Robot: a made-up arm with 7 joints.
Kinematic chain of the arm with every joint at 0, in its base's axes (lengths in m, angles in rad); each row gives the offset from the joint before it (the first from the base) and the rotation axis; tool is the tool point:
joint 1: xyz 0 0 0.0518 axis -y
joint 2: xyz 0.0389 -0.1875 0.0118 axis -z
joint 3: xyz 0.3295 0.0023 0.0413 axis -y
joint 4: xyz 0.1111 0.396 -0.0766 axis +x
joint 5: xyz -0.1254 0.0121 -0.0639 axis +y
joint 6: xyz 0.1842 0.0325 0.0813 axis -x
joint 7: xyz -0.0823 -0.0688 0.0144 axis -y
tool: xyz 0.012 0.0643 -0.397
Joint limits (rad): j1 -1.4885..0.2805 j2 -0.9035..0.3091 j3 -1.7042..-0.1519 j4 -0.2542..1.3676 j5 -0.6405..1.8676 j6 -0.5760..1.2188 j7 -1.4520..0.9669
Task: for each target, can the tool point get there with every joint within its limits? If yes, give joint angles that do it. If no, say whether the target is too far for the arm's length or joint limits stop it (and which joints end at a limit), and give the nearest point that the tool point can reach.
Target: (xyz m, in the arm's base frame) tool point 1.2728 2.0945 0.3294
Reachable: no: too far | nearest point 0.5206 0.7043 0.1653 | short by 1.589 m
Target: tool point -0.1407 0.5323 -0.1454
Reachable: yes | joints -0.8619 -0.3119 -0.9009 0.8713 -0.2629 -0.0215 -0.0108
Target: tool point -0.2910 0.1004 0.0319
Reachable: yes | joints -0.8371 -0.7370 -0.7551 0.4707 0.1498 0.6473 -0.2297
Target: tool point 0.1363 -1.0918 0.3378
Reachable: no: joint limits stop it (at a limit: joint 1, joint 2, joint 4, joint 6, joint 7) | nearest point 0.0826 -0.2575 0.2436 | short by 0.841 m
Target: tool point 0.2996 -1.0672 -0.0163
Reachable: no: joint limits stop it (at a limit: joint 2, joint 3, joint 4, joint 6) | nearest point 0.4490 -0.2641 -0.0503 | short by 0.818 m
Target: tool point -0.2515 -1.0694 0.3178
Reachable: no: joint limits stop it (at a limit: joint 2, joint 6, joint 7) | nearest point -0.1528 -0.2553 0.2135 | short by 0.827 m
